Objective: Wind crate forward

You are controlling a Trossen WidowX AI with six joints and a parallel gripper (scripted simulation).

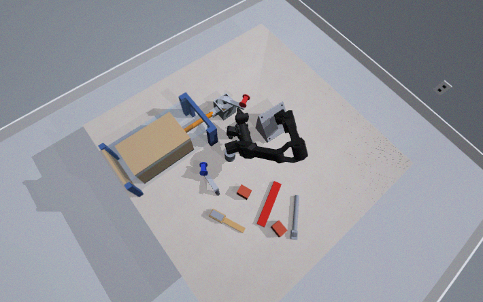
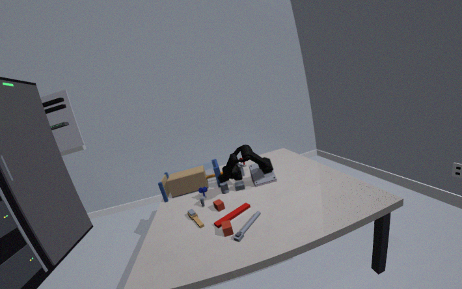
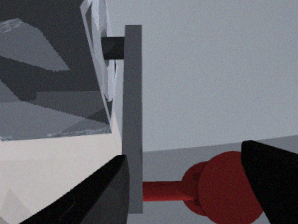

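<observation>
The red-knobbed handle is 30 mm behind my gripper tip, 50 mm to the right of it and 20 mm below it. Also, from my gripper tip: red knob (50 mm behind, 10 mm to the right, 10 mm above); grey winch (10 mm behind, 110 mm to the right, 100 mm below); grey block (40 mm ahead, 140 mm to the left, 110 mm below).
</observation>
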